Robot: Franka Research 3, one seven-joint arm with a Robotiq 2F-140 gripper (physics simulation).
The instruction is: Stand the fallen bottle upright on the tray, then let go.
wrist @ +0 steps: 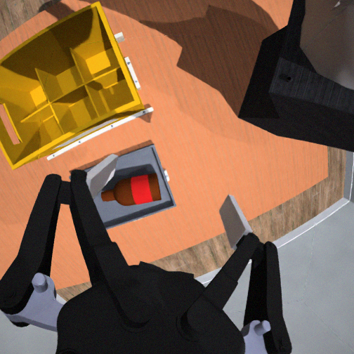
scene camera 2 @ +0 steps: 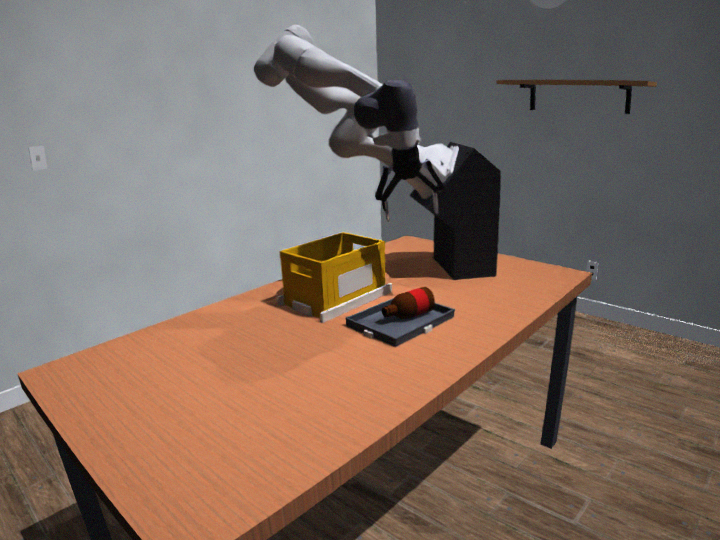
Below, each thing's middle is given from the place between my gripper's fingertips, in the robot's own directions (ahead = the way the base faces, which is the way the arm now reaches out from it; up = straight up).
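My hand is 50 mm to the right of the brown bottle [scene camera 2: 421, 300], 130 mm short of it and 230 mm above it. Relative to my hand, the white strip [scene camera 2: 340, 309] is 130 mm to the right, 110 mm ahead and 250 mm below. Going by their middles, the brown bottle is the nearest to my hand of the things named here.
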